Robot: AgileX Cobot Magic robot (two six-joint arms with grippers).
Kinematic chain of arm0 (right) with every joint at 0, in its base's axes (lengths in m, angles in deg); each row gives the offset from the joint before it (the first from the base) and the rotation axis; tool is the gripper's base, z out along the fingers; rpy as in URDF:
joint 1: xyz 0 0 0.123 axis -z
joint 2: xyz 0 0 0 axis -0.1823 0.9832 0
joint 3: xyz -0.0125 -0.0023 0.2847 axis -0.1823 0.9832 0
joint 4: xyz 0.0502 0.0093 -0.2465 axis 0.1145 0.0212 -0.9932
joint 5: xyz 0 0 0 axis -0.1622 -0.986 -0.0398
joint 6: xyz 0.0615 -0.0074 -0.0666 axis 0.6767 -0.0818 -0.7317
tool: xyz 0 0 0 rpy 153.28 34.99 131.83
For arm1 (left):
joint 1: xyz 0 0 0.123 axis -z
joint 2: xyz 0 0 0 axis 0.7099 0.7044 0
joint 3: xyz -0.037 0.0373 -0.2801 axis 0.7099 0.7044 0
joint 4: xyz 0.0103 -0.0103 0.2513 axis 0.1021 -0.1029 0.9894
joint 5: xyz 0 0 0 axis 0.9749 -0.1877 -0.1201
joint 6: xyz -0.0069 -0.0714 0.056 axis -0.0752 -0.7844 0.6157
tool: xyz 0 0 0 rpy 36.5 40.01 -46.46
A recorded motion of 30 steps. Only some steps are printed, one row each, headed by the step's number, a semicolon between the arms.
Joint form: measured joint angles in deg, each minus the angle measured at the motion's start. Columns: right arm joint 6, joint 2, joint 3, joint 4, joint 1, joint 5; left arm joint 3, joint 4, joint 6, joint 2, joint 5, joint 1.
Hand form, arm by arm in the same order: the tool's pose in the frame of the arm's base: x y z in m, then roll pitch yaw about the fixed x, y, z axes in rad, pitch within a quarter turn. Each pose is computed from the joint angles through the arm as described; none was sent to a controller.
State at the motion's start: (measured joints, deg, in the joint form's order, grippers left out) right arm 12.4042 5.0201 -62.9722 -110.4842 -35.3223 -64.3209; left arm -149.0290 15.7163 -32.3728 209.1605 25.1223 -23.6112
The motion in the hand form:
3: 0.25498 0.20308 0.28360 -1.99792 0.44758 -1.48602; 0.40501 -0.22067 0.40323 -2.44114 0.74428 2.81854
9: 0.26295 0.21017 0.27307 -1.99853 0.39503 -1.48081; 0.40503 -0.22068 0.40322 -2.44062 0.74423 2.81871
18: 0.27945 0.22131 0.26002 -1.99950 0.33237 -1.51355; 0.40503 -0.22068 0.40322 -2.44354 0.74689 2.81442
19: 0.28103 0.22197 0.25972 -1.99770 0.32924 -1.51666; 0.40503 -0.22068 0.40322 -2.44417 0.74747 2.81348
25: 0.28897 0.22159 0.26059 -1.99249 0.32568 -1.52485; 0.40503 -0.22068 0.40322 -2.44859 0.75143 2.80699
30: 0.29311 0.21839 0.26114 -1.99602 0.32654 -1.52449; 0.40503 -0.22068 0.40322 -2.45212 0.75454 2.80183
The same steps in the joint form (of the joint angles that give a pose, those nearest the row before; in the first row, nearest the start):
3: 0.44 0.57 0.03 -1.48 -0.15 0.07; 0.00 -0.07 0.00 0.01 0.00 0.00
9: 0.53 3.60 -0.92 -3.69 -0.18 -0.71; 0.00 -0.09 0.00 0.02 0.00 -0.01
18: -0.72 8.91 -4.19 -4.04 -0.14 -3.54; 0.00 -0.09 0.24 0.02 0.00 -0.01
19: -0.83 9.27 -4.55 -4.04 -0.08 -3.77; 0.00 -0.09 0.29 0.02 0.00 -0.01
25: -1.43 10.30 -5.98 -4.04 0.92 -3.54; 0.00 -0.10 0.65 0.02 0.00 -0.01
30: -1.91 10.37 -6.26 -4.04 1.98 -2.44; 0.00 -0.09 0.93 0.02 0.00 -0.01

